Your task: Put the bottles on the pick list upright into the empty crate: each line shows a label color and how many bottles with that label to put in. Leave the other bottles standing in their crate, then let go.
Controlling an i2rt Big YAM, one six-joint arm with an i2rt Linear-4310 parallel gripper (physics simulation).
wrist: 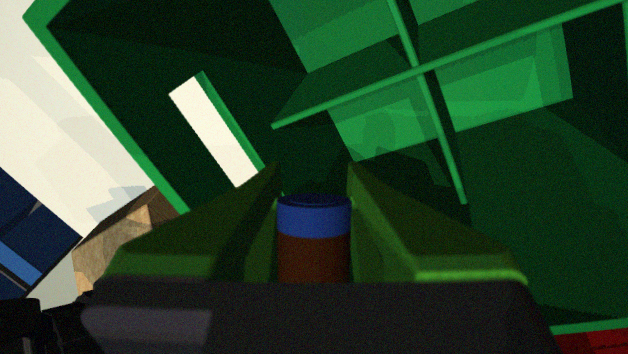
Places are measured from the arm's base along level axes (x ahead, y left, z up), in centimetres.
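Pixels of known places: gripper, fingertip midpoint: [314, 175].
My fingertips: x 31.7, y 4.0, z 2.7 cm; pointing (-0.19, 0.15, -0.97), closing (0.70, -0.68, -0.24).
Observation:
For each thing: its top centre in the pictures, then the offset to it from my fingertips. "spot": a spot on its surface instead. Level surfaces: height alone.
- bottle at a spot on its surface: [314, 257] spot: dx +0.0, dy -1.1, dz +3.2 cm
- green crate at a spot on its surface: [110, 117] spot: dx -3.0, dy +6.6, dz +1.9 cm
- pale surface at its surface level: dz -15.6 cm
My gripper [314, 175] is shut on a bottle [314, 257] at the lower middle of the wrist view. The bottle has a blue cap and a brown neck. Its body and label are hidden behind the gripper's dark housing. The fingers and the bottle are over the green crate [110, 117], near its side wall with the handle slot. Thin green dividers cross inside the crate, and the compartments that show there hold no bottles. Whether the bottle's base touches the crate floor cannot be seen. The pick list does not show.
A brown wooden block [112, 245] lies outside the crate wall at the lower left. Dark blue objects [37, 240] are at the left edge. A red surface [600, 342] shows past the crate's rim at the lower right. A pale surface [50, 125] lies left of the crate.

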